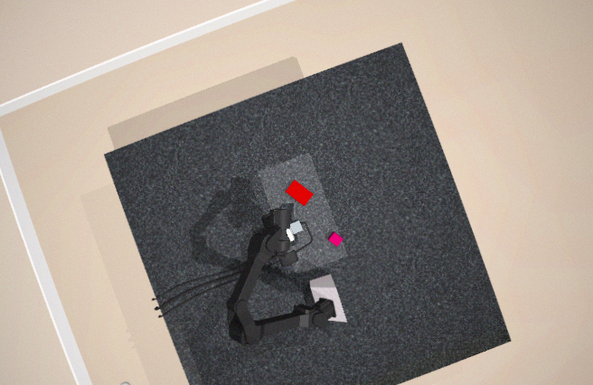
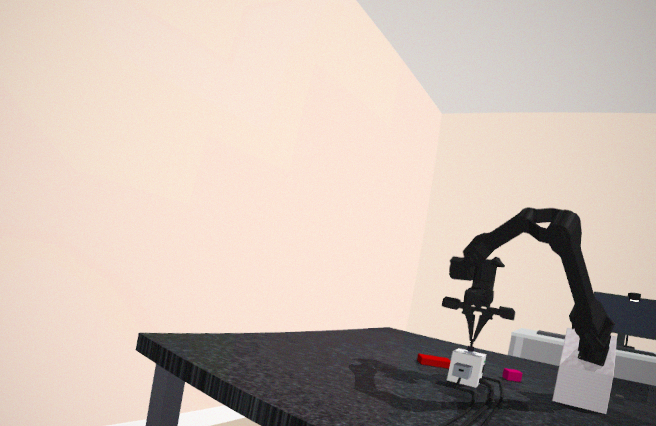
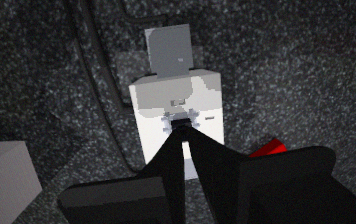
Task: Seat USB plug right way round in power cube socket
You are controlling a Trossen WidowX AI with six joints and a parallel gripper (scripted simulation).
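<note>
Right now my gripper tip is 2 cm above the USB plug. Round my gripper tip: red block: 14 cm ahead, 10 cm to the right, 10 cm below; then magenta block: 7 cm behind, 21 cm to the right, 9 cm below; then grey socket: 4 cm below.
</note>
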